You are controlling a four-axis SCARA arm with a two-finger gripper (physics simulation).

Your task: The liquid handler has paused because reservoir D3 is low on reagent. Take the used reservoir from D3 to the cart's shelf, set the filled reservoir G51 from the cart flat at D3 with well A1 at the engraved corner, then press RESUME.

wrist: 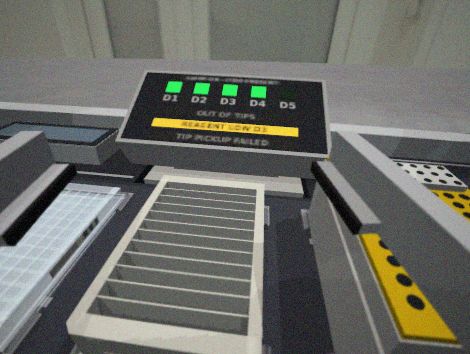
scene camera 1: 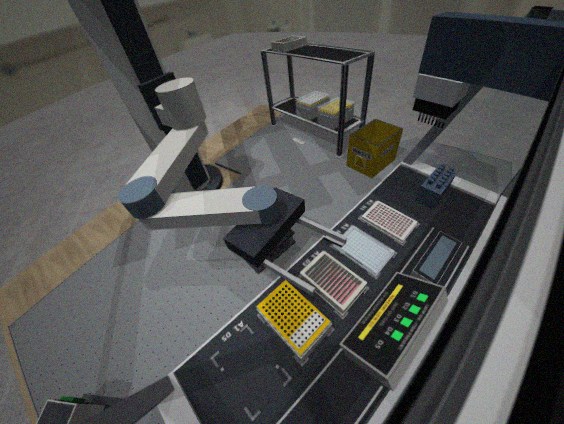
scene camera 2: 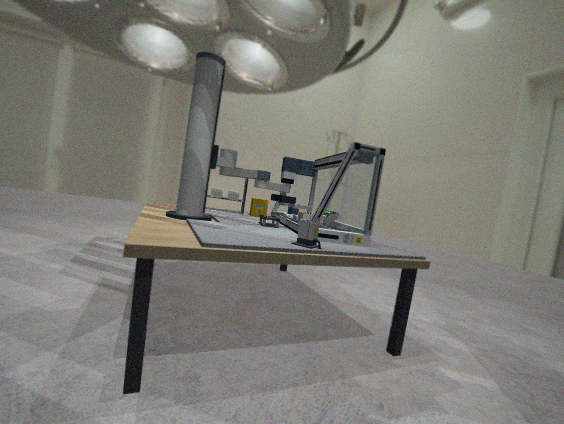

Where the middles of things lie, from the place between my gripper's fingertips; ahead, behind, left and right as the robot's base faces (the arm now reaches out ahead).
Right now my hand is 30 mm short of the clear well plate [scene camera 1: 370, 254], 130 mm to the right of it and 80 mm above it. From my hand the other things lie so: yellow bin [scene camera 1: 374, 146] (110 mm behind, 560 mm to the left, 70 mm below).
